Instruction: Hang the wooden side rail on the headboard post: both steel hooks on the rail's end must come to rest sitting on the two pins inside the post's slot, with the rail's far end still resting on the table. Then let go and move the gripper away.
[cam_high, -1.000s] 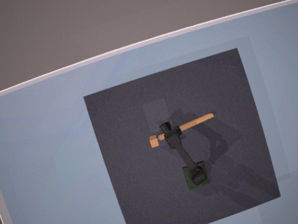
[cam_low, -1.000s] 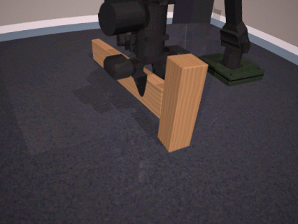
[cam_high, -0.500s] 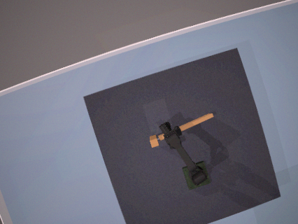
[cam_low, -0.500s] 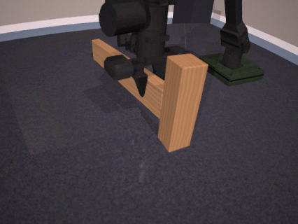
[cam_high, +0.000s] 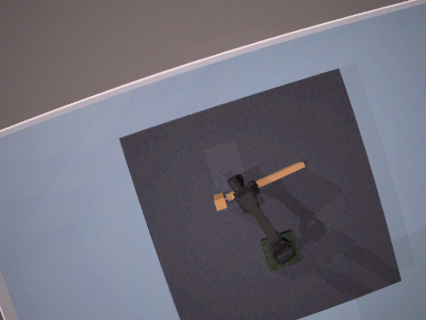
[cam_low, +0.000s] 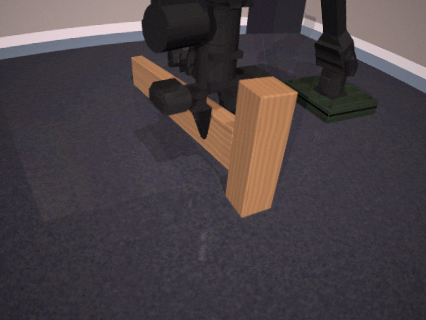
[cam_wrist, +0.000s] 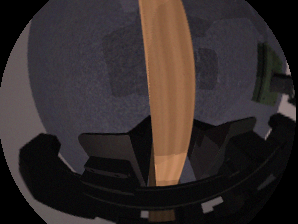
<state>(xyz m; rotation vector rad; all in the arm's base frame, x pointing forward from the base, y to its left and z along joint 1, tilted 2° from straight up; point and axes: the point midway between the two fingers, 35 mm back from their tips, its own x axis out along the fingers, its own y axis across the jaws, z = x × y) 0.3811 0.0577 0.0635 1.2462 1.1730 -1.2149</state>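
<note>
Now: gripper tip 1 cm short of the headboard post, 11 cm to the right of it and 4 cm below it.
</note>
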